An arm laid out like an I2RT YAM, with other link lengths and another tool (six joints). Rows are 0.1 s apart.
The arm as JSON. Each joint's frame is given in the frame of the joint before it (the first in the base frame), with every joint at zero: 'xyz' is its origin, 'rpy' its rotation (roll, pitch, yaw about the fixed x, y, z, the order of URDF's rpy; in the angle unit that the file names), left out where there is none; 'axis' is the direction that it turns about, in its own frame. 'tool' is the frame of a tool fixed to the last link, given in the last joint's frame.
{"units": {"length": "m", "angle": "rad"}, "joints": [
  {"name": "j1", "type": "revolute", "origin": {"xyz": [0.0, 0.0, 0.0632]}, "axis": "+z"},
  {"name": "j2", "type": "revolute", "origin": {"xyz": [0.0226, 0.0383, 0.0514]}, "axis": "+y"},
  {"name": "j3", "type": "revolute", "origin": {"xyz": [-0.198, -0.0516, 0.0]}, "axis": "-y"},
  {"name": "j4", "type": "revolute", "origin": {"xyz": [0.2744, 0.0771, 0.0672]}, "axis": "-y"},
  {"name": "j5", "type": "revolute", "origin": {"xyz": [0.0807, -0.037, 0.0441]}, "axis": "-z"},
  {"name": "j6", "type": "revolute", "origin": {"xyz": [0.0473, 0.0, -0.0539]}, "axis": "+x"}
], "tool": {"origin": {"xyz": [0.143, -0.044, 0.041], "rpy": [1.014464, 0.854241, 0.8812]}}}
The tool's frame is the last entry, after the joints.
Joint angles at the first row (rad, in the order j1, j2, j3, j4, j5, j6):
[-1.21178 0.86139 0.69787 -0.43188 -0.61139 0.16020]
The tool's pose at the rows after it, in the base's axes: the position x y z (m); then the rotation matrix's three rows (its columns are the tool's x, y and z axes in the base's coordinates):
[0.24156, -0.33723, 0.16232], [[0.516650, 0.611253, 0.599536], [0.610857, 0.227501, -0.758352], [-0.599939, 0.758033, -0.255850]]
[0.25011, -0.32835, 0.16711], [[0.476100, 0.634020, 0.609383], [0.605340, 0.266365, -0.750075], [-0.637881, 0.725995, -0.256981]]
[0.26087, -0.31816, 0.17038], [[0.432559, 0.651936, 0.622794], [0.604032, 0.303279, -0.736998], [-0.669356, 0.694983, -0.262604]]
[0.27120, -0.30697, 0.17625], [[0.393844, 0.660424, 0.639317], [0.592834, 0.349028, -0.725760], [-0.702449, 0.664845, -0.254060]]
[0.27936, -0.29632, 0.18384], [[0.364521, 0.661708, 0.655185], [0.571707, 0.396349, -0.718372], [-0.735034, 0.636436, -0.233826]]
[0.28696, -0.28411, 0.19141], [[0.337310, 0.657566, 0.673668], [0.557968, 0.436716, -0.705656], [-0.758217, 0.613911, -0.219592]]
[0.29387, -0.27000, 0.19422], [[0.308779, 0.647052, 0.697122], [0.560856, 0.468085, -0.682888], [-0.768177, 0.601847, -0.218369]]
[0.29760, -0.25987, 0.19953], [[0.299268, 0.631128, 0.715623], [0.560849, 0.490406, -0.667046], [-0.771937, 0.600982, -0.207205]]
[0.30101, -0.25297, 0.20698], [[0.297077, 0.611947, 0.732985], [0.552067, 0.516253, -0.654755], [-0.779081, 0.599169, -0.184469]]
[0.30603, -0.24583, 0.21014], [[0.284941, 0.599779, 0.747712], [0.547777, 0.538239, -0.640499], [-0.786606, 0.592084, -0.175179]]
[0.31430, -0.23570, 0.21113], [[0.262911, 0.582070, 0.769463], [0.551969, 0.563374, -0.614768], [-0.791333, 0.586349, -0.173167]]
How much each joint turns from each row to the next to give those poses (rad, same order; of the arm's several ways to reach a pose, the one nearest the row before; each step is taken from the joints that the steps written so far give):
[0.05738 -0.02867 0.00679 -0.04133 0.06435 -0.04790]
[0.04611 -0.00895 0.01656 -0.03172 0.04374 -0.03329]
[0.05361 -0.00002 0.01908 -0.02820 0.04386 -0.02652]
[0.05372 -0.01416 0.00818 -0.01670 0.04186 -0.02495]
[0.04782 -0.02638 -0.00240 -0.00650 0.03875 -0.02335]
[0.04603 -0.02472 0.00373 -0.01668 0.02995 -0.01768]
[0.03999 -0.02397 -0.00125 -0.02401 0.01098 -0.01197]
[0.02337 -0.02736 -0.00315 -0.01353 -0.00069 -0.00291]
[0.01579 -0.02352 -0.00374 0.00156 -0.00367 -0.00691]
[0.02423 -0.00788 0.00004 -0.00002 0.00617 -0.00747]
[0.03366 0.00226 0.00327 -0.00075 0.00212 -0.00754]

